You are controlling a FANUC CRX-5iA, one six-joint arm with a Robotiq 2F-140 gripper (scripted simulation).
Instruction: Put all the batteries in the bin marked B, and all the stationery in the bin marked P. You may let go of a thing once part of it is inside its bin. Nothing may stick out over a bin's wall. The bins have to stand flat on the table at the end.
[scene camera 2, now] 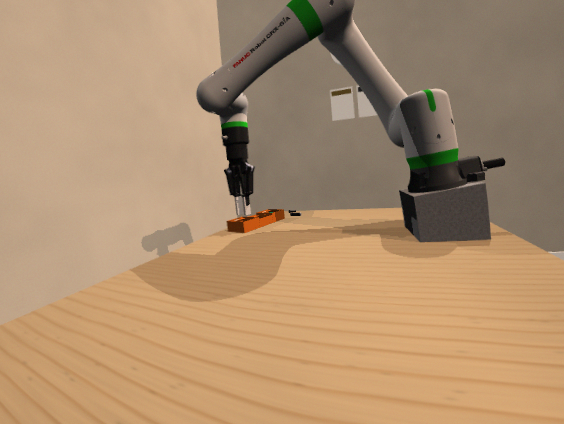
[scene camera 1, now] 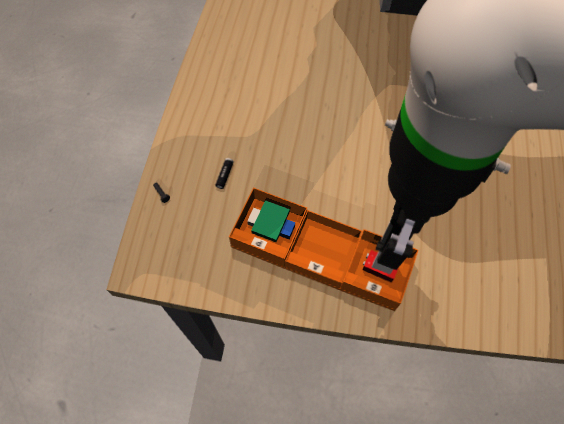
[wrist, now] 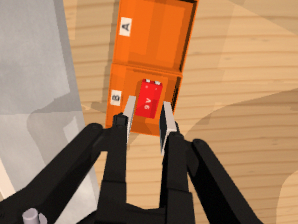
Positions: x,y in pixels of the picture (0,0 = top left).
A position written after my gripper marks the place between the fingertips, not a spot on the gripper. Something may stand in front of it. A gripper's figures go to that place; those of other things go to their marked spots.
Labels:
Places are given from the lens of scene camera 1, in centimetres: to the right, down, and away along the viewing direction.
my gripper (scene camera 1: pixel 386 255): 14, 6, 67
green pad (scene camera 1: pixel 271 219): -2, 1, 73
orange bin row (scene camera 1: pixel 318 246): 5, 5, 73

